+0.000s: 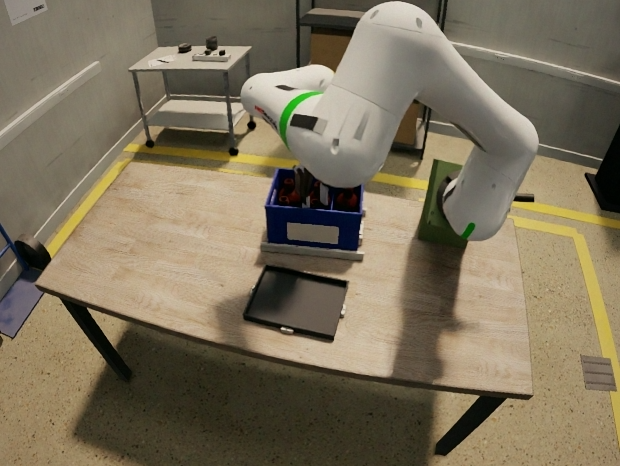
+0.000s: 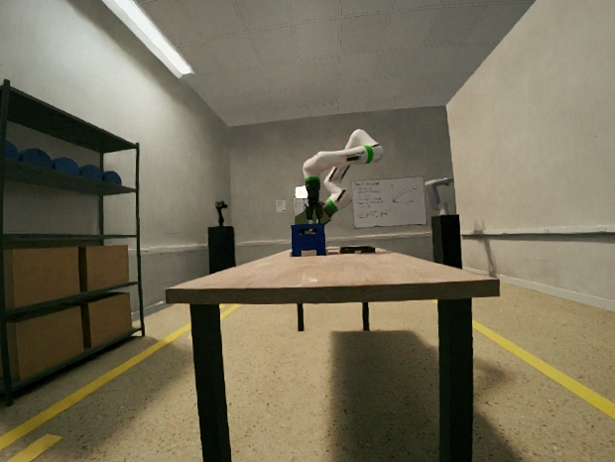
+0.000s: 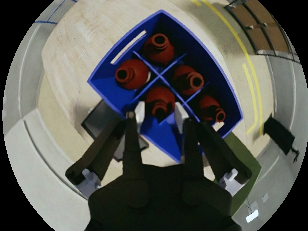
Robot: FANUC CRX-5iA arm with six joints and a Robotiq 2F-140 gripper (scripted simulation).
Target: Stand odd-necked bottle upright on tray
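The blue crate lies 40 mm to the right of my hand and 90 mm below it. From my hand the other things lie so: dark tray (240 mm to the left, 160 mm below); bottle (80 mm to the right, 90 mm below).
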